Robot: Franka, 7 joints.
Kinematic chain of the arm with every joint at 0, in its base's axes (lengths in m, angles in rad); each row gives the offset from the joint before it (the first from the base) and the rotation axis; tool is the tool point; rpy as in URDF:
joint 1: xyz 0 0 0.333 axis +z
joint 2: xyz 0 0 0 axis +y
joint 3: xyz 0 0 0.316 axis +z
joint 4: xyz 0.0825 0 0 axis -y
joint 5: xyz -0.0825 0 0.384 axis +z
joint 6: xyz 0 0 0 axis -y
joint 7: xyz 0.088 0 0 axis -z
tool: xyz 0 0 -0.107 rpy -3.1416 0 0
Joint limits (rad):
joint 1: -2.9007..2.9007
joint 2: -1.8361..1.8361
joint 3: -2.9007..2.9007
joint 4: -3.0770..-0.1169
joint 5: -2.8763..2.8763
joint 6: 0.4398..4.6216
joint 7: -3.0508..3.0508
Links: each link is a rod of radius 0.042 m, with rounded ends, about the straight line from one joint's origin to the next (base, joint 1, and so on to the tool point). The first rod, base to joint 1, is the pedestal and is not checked.
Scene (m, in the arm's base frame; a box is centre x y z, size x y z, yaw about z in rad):
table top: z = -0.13
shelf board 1: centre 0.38 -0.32 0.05 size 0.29 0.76 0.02 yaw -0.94
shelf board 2: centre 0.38 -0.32 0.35 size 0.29 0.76 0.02 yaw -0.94
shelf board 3: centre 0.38 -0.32 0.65 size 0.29 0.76 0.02 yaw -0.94
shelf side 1: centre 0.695 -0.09 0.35 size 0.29 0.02 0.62 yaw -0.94
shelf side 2: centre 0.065 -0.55 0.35 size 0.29 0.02 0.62 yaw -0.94
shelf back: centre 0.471 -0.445 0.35 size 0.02 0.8 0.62 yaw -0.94
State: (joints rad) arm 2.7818 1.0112 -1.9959 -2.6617 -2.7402 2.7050 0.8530
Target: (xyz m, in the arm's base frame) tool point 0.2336 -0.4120 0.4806
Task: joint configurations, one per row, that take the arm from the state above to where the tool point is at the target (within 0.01 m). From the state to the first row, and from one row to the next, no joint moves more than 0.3 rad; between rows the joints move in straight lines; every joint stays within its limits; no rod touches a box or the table.
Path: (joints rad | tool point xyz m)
1: 2.5443 0.8432 -2.2221 -2.5951 -2.7412 2.6472 0.8530 | 0.3736 0.1404 0.4436
2: 2.3068 0.6753 -2.4483 -2.5285 -2.7421 2.5894 0.8530 | 0.4143 -0.0342 0.4828
3: 2.0693 0.5073 -2.6745 -2.4619 -2.7431 2.5316 0.8530 | 0.3718 -0.2353 0.4958
4: 1.8318 0.3394 -2.9007 -2.3953 -2.7441 2.4738 0.8530 | 0.2336 -0.4120 0.4806

